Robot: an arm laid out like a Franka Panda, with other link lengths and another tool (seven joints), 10 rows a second.
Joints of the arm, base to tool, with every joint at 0 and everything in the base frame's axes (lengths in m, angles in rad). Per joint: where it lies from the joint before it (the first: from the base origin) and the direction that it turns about. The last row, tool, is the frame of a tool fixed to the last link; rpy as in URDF.
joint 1: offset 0 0 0.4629 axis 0 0 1
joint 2: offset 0 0 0 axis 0 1 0
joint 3: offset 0 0 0.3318 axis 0 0 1
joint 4: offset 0.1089 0 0 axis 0 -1 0
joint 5: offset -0.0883 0 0.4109 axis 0 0 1
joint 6: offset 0 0 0 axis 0 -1 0
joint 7: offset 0.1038 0 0 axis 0 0 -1
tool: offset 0.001 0.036 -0.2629 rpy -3.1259 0 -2.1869
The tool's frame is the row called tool.
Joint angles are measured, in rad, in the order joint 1, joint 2, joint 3, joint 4, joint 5, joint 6, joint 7. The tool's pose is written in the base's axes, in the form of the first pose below.
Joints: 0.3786, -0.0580, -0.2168, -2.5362, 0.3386, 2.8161, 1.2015
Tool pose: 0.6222 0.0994 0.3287 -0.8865 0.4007 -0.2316 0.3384 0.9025 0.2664
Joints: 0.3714, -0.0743, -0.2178, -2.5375, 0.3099, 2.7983, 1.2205
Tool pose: 0.6208 0.0968 0.3343 -0.8874 0.3995 -0.2300 0.3390 0.9037 0.2617
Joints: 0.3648, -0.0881, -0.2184, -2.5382, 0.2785, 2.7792, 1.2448
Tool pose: 0.6189 0.0944 0.3384 -0.8884 0.3998 -0.2258 0.3424 0.9045 0.2543
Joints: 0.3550, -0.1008, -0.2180, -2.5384, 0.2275, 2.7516, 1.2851
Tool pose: 0.6154 0.0908 0.3402 -0.8907 0.3994 -0.2170 0.3492 0.9069 0.2359
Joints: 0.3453, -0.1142, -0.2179, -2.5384, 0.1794, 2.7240, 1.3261
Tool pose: 0.6119 0.0863 0.3424 -0.8909 0.4033 -0.2088 0.3597 0.9073 0.2179
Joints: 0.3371, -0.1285, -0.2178, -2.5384, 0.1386, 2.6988, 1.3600
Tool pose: 0.6088 0.0820 0.3457 -0.8907 0.4065 -0.2035 0.3680 0.9076 0.2022
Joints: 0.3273, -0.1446, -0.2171, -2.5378, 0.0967, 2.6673, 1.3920
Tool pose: 0.6048 0.0769 0.3491 -0.8915 0.4083 -0.1964 0.3757 0.9085 0.1831
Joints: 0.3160, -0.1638, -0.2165, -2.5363, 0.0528, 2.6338, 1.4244
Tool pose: 0.6010 0.0701 0.3544 -0.8909 0.4113 -0.1924 0.3844 0.9087 0.1627
